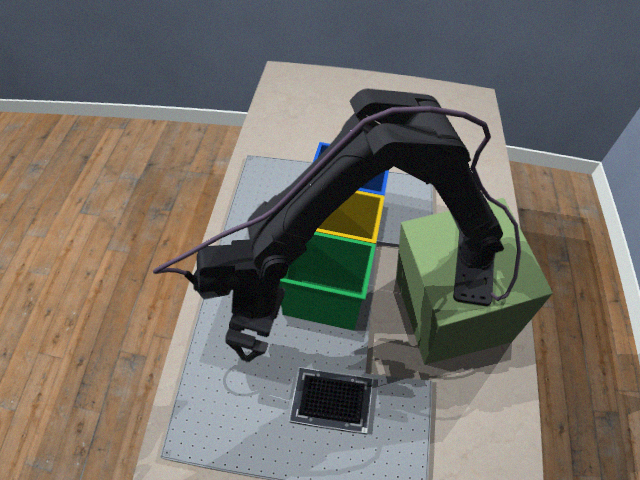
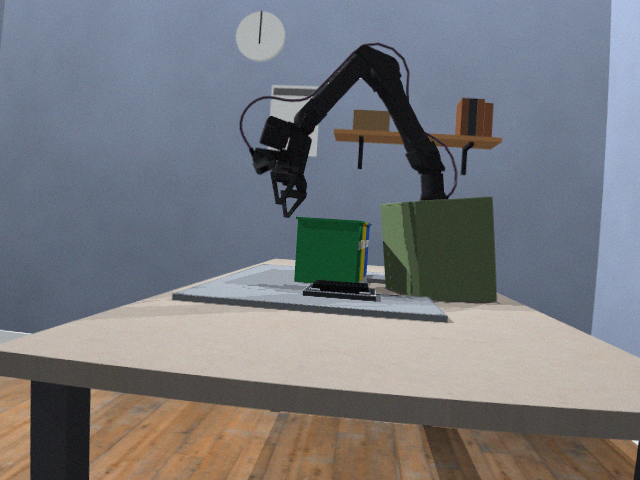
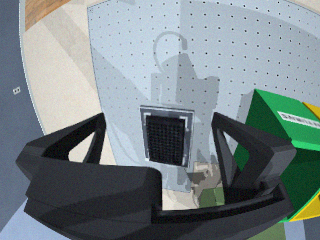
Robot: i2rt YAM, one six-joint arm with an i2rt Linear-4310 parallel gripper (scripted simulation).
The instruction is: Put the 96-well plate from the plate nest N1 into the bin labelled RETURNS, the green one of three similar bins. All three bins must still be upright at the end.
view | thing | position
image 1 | gripper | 253,339
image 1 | green bin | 332,264
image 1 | black 96-well plate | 313,385
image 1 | yellow bin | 358,218
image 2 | gripper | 282,211
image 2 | green bin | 327,249
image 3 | gripper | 158,118
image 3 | black 96-well plate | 159,137
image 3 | grey plate nest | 156,112
